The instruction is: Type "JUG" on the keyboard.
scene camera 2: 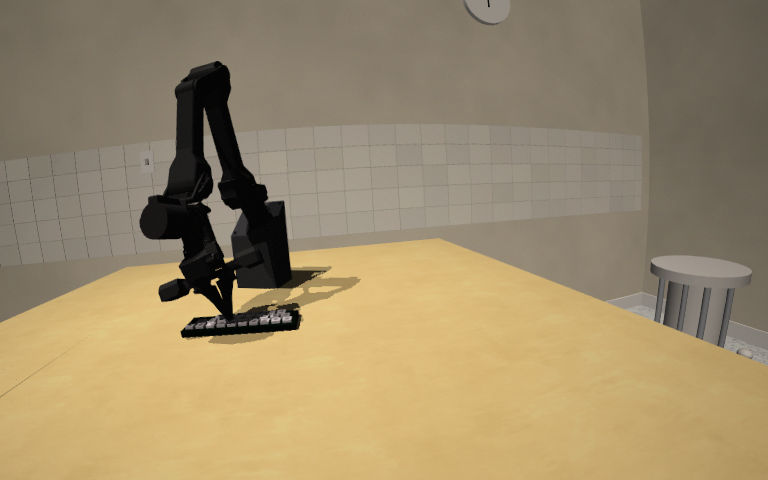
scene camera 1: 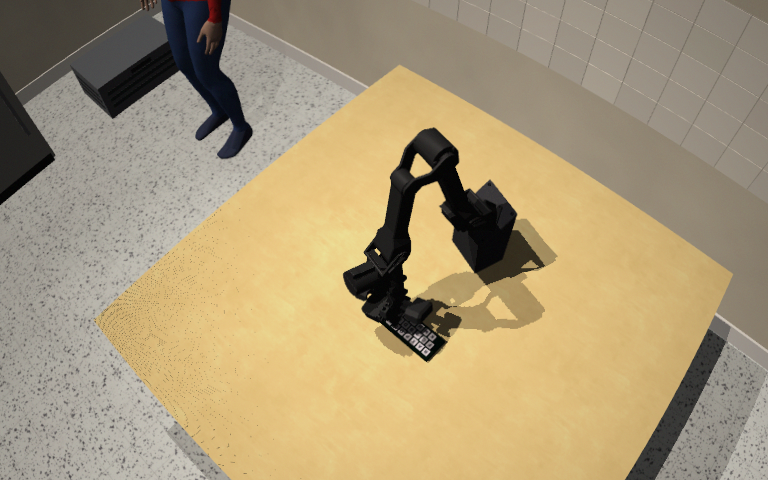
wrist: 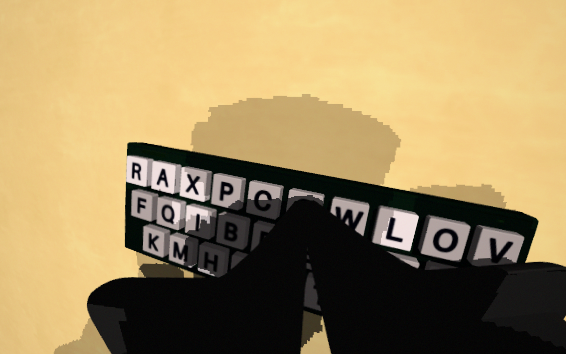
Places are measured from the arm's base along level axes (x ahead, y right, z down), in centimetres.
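Pixels of known places: gripper, fingertip midpoint: (scene camera 2: 230, 320) (scene camera 1: 395, 325) (wrist: 304, 210); arm's base, origin of the base link: (scene camera 2: 259, 218) (scene camera 1: 487, 215).
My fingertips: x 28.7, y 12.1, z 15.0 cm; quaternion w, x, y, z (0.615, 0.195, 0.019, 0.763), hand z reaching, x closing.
Note:
Ahead of a thing's pixels: the offset from my fingertips to its top centre. Level surfaces: height alone.
The keyboard @(dx -1.5, dy -1.8, dz +0.4 cm) (scene camera 1: 436, 350) (scene camera 2: 243, 330) (wrist: 350, 186) is a dark green board with pale lettered keys, lying flat on the table. In the wrist view its far row shows R, A, X, P, C, a mostly covered key, then W @(dx -0.7, dy +1.7, dz +0.4 cm) (wrist: 351, 214), L @(dx -1.4, dy +3.5, dz +0.4 cm) (wrist: 395, 229), O and V. F, Q, I and B show in the middle row, and K, M and H in the near row. My gripper (scene camera 2: 229, 315) (wrist: 304, 210) is shut and empty, pointing down with its tips at the keyboard, over the covered key between C @(dx +0.7, dy -2.0, dz +0.4 cm) (wrist: 263, 199) and W. Whether they touch it is unclear. No J or U is readable; my fingers hide several keys.
The keyboard rests on a yellow wooden table @(dz +2.2 cm) (scene camera 1: 317, 407) (scene camera 2: 453, 384). My arm's base (scene camera 1: 481, 243) (scene camera 2: 263, 254) stands behind it, and the arm's shadow falls across the keyboard. A person (scene camera 1: 212, 73) stands on the floor beyond the table. A round stool (scene camera 2: 700, 270) stands at the right.

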